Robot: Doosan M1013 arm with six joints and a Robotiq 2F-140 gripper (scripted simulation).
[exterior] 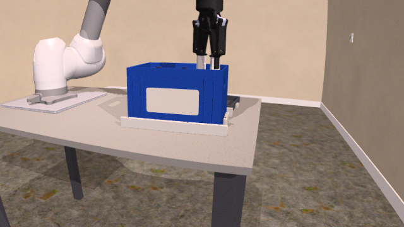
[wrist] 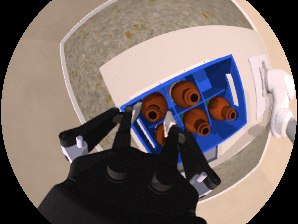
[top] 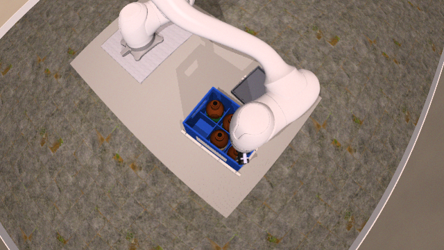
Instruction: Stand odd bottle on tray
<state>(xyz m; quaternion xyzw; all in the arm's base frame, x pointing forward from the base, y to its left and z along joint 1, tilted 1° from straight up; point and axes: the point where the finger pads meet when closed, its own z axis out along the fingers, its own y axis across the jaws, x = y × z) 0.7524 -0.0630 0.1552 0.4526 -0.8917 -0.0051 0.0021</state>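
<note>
Right now my hand is 90 mm above the bottle. From my hand the other things lie so: crate: 100 mm behind, 30 mm to the left, 90 mm below; dark grey tray: 100 mm behind, 290 mm to the left, 160 mm below.
</note>
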